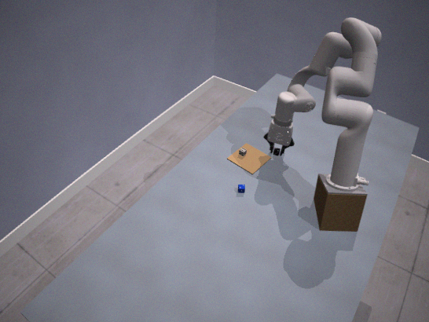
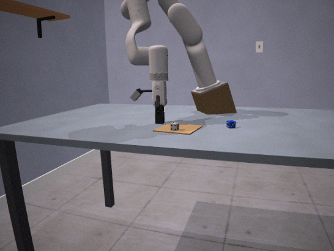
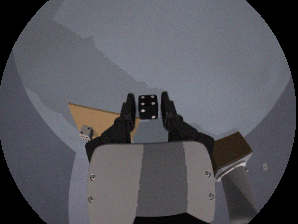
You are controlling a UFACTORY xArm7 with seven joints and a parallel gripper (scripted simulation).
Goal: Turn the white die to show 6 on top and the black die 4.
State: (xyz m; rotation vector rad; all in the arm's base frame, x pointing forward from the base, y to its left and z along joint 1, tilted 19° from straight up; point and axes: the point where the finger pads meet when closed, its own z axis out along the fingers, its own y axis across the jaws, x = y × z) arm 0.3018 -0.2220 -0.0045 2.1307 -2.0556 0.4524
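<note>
Right now the black die is 10 mm below my hand. From my hand the other things lie so: blue die 280 mm to the left, 70 mm ahead, 10 mm below; white die 140 mm ahead, 70 mm to the left, 10 mm below; mat 100 mm ahead, 80 mm to the left, 20 mm below.
</note>
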